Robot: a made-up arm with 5 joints.
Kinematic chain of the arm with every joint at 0, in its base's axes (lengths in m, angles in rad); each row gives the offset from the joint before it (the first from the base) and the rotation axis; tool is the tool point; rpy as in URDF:
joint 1: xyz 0 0 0.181 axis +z
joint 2: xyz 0 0 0 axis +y
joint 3: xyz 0.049 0 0.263 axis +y
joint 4: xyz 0.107 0 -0.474 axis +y
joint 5: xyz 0.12 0 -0.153 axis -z
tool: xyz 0 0 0 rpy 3.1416 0 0
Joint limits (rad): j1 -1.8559..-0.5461 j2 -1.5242..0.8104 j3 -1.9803..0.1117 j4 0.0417..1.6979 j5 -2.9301..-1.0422
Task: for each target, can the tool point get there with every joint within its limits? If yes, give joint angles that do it. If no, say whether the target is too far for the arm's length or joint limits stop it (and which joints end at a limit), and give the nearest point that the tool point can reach.
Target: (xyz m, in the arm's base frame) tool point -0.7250 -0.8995 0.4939
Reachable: no: too far | nearest point -0.2428 -0.8283 0.4341 | short by 0.491 m
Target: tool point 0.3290 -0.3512 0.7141
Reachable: yes | joints -0.8181 -0.6252 -1.3207 0.9476 -1.8317
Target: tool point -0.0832 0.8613 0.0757
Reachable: no: joint limits stop it (at a limit: joint 2, joint 3) | nearest point -0.0270 0.2796 -0.0150 | short by 0.591 m
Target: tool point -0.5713 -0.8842 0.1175
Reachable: no: too far | nearest point -0.2480 -0.8461 0.1515 | short by 0.327 m
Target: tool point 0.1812 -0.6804 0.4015
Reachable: yes | joints -1.3105 0.0383 -1.5208 1.1485 -2.4907
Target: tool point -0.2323 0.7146 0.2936
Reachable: no: joint limits stop it (at a limit: joint 2, joint 3, joint 4) | nearest point -0.2136 0.6571 0.7546 | short by 0.465 m
